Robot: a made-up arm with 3 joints. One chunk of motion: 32 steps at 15 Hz.
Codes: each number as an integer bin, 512 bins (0 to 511) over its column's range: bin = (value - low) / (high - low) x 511, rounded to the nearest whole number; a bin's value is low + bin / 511 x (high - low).
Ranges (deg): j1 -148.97..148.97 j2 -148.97..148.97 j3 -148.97..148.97
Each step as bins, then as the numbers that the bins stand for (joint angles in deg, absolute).
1 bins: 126 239 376
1 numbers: -75.51 -9.62 70.26
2 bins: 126 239 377
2 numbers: -75.51 -9.62 70.84
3 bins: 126 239 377
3 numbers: -75.51 -9.62 70.84
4 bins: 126 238 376
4 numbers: -75.51 -10.20 70.26
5 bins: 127 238 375
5 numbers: -74.92 -10.20 69.67
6 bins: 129 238 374
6 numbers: -73.76 -10.20 69.09
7 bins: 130 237 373
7 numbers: -73.17 -10.79 68.51
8 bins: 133 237 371
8 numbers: -71.42 -10.79 67.34
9 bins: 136 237 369
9 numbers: -69.67 -10.79 66.18
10 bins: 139 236 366
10 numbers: -67.93 -11.37 64.43
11 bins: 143 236 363
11 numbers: -65.59 -11.37 62.68
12 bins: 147 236 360
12 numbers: -63.26 -11.37 60.93
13 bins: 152 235 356
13 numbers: -60.35 -11.95 58.60
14 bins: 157 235 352
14 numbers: -57.43 -11.95 56.26
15 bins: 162 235 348
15 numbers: -54.52 -11.95 53.93
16 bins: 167 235 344
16 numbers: -51.60 -11.95 51.60
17 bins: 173 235 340
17 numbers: -48.10 -11.95 49.27
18 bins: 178 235 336
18 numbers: -45.19 -11.95 46.94
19 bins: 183 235 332
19 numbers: -42.27 -11.95 44.60
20 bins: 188 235 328
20 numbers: -39.36 -11.95 42.27
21 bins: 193 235 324
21 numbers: -36.44 -11.95 39.94
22 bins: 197 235 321
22 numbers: -34.11 -11.95 38.19
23 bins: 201 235 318
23 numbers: -31.78 -11.95 36.44
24 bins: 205 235 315
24 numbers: -29.44 -11.95 34.69
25 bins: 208 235 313
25 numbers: -27.70 -11.95 33.53
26 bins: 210 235 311
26 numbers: -26.53 -11.95 32.36
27 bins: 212 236 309
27 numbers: -25.36 -11.37 31.19
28 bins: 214 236 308
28 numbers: -24.20 -11.37 30.61
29 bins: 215 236 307
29 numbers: -23.61 -11.37 30.03
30 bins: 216 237 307
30 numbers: -23.03 -10.79 30.03
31 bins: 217 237 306
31 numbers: -22.45 -10.79 29.44
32 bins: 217 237 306
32 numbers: -22.45 -10.79 29.44
